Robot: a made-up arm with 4 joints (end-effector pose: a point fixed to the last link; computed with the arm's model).
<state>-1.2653 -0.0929 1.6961 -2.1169</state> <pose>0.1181 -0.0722 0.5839 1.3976 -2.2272 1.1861</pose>
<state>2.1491 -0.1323 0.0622 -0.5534</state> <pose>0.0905 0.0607 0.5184 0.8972 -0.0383 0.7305</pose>
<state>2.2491 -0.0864 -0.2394 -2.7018</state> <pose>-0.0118 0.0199 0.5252 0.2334 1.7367 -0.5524</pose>
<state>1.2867 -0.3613 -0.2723 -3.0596</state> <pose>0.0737 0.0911 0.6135 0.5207 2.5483 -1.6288</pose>
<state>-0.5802 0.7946 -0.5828 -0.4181</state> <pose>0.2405 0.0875 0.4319 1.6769 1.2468 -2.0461</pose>
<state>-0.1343 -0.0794 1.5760 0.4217</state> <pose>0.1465 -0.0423 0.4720 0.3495 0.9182 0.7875</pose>
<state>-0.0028 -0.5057 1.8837 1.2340</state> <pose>0.1492 -0.0404 0.5443 0.4345 0.8656 1.5647</pose>
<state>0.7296 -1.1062 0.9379 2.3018</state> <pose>0.1039 0.0435 0.5819 -0.2380 -0.3840 2.0458</pose>
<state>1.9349 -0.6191 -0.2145 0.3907</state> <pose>0.1053 0.0441 0.5956 1.0409 -1.0754 0.6074</pose>
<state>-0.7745 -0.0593 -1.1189 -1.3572</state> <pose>0.2602 0.0075 0.3998 -1.0348 -0.3967 2.2748</pose>
